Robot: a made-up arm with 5 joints.
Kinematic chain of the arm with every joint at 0, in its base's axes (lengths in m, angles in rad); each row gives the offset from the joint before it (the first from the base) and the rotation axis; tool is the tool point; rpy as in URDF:
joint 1: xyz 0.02 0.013 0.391 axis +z
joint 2: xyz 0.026 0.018 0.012 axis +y
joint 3: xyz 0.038 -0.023 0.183 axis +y
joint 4: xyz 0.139 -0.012 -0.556 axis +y
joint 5: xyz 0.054 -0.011 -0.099 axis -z
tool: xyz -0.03 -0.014 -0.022 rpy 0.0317 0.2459 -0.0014
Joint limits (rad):
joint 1: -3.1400..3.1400
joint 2: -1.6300..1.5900
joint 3: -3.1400..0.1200
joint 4: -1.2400..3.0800
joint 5: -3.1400..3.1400
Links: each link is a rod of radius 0.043 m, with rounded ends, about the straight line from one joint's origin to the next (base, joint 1, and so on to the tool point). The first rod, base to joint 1, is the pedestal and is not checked.
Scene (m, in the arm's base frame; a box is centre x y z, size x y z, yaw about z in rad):
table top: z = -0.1
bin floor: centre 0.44 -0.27 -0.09 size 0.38 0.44 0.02 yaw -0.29
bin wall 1: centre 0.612 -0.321 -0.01 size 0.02 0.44 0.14 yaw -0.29
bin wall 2: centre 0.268 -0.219 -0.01 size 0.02 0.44 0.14 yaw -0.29
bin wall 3: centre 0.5 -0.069 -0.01 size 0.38 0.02 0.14 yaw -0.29
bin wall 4: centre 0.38 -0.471 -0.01 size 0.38 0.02 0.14 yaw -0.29
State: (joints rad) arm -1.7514 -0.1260 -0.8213 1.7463 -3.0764
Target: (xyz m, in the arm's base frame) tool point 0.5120 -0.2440 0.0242
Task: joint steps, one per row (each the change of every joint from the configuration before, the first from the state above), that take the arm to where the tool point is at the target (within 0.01 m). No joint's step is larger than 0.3 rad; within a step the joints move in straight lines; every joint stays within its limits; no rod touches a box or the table.
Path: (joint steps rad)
1: 0.2591 0.0222 -0.0170 0.0017 -0.0127
2: 0.2590 0.0222 -0.0169 0.0018 -0.0127
3: 0.2591 0.0223 -0.0170 0.0017 -0.0128
4: 0.2591 0.0222 -0.0169 0.0018 -0.0127
5: 0.2590 0.0222 -0.0170 0.0017 -0.0127
6: 0.0013 0.2271 -0.0658 -0.2342 0.0236
7: 0.0013 0.2271 -0.0659 -0.2343 0.0235

